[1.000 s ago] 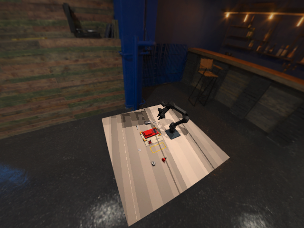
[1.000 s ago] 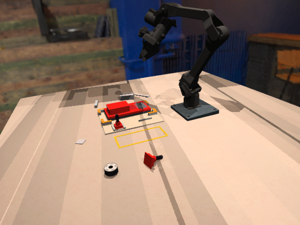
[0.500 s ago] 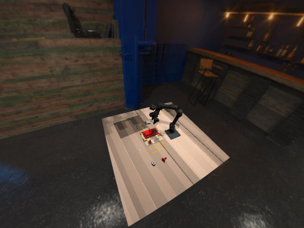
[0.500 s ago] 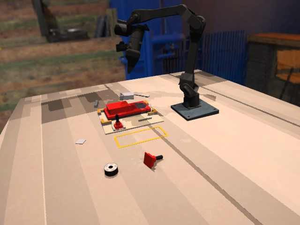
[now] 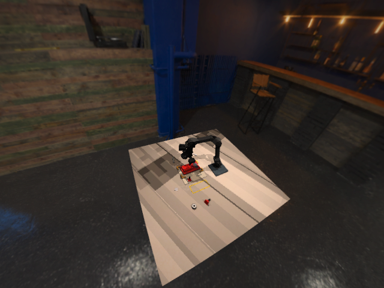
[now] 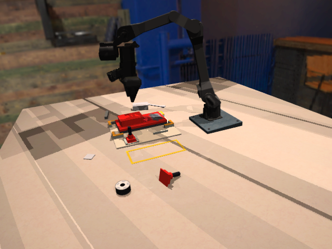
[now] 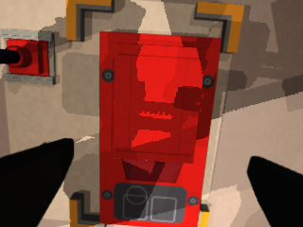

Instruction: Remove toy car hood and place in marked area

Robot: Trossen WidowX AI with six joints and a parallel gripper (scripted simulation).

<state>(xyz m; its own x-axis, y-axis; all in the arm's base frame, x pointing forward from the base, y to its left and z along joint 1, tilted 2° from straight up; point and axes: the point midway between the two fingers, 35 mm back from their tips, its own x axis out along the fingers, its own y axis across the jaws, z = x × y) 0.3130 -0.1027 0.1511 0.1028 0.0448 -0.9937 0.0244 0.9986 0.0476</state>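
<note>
Right now the hood is 10 mm ahead of my gripper tip and 80 mm below it. From my gripper tip the other things lie so: black wheel: 120 mm ahead, 390 mm to the left, 110 mm below.
</note>
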